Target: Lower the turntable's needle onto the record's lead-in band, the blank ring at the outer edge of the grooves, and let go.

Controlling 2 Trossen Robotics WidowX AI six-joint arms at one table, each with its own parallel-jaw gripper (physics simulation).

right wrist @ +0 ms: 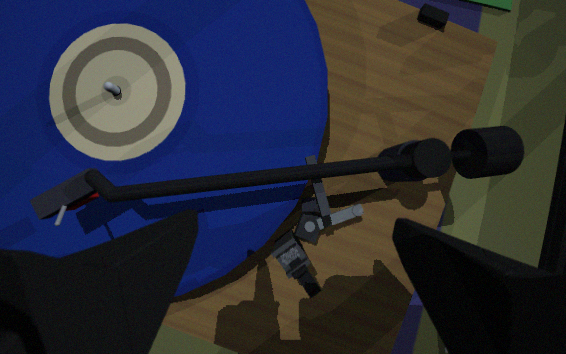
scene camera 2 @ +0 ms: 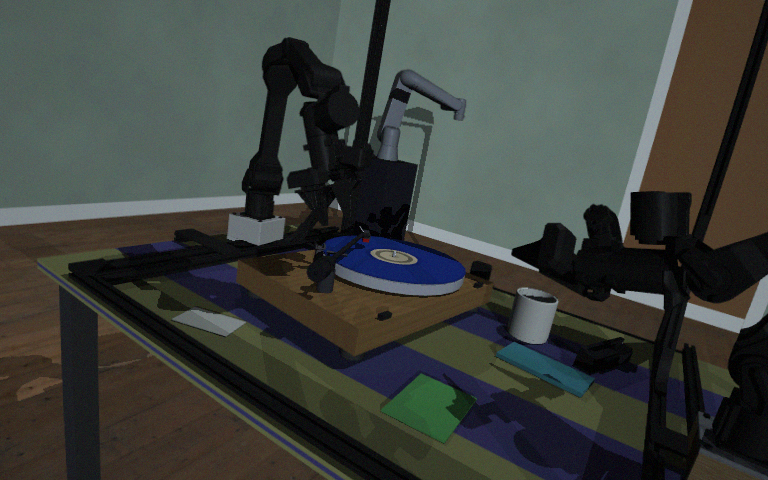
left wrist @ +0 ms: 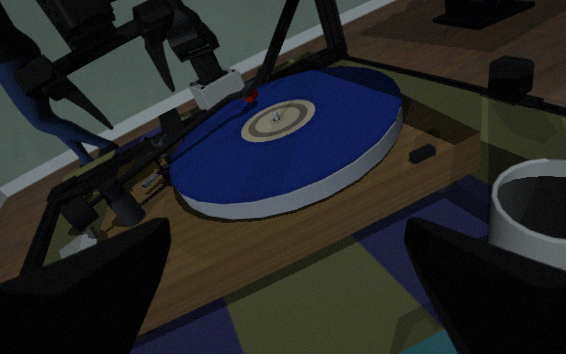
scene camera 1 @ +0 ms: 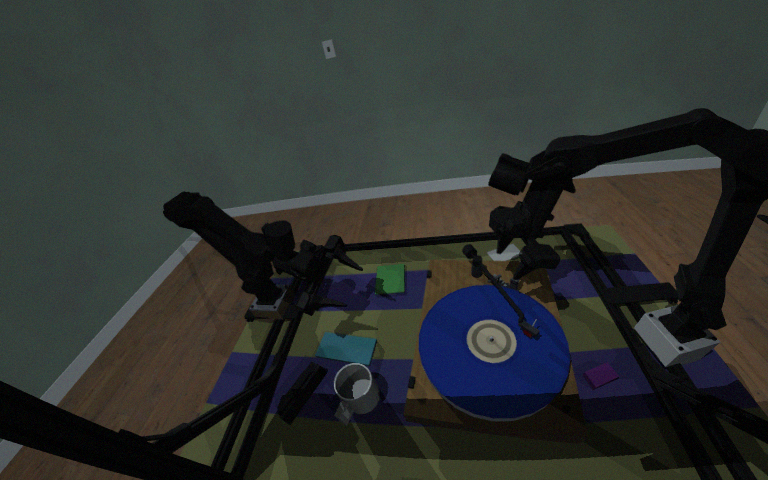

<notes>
My left gripper [scene camera 2: 526, 261] is open, holding nothing. Also in view: a white mug [scene camera 2: 533, 311]. My right gripper [scene camera 2: 337, 221] is open, with nothing in its grasp. Also in view: a blue record [scene camera 1: 514, 375]. I also see a black tonearm [scene camera 2: 317, 271].
The blue record also shows in the right wrist view [right wrist: 200, 95], in scene camera 2 [scene camera 2: 416, 264] and in the left wrist view [left wrist: 329, 117]. My left gripper shows as well in the left wrist view [left wrist: 290, 230] and in scene camera 1 [scene camera 1: 354, 287]. My right gripper also shows in the right wrist view [right wrist: 297, 224], in the left wrist view [left wrist: 143, 109] and in scene camera 1 [scene camera 1: 506, 265]. The right wrist view misses the white mug: it is out of frame.
</notes>
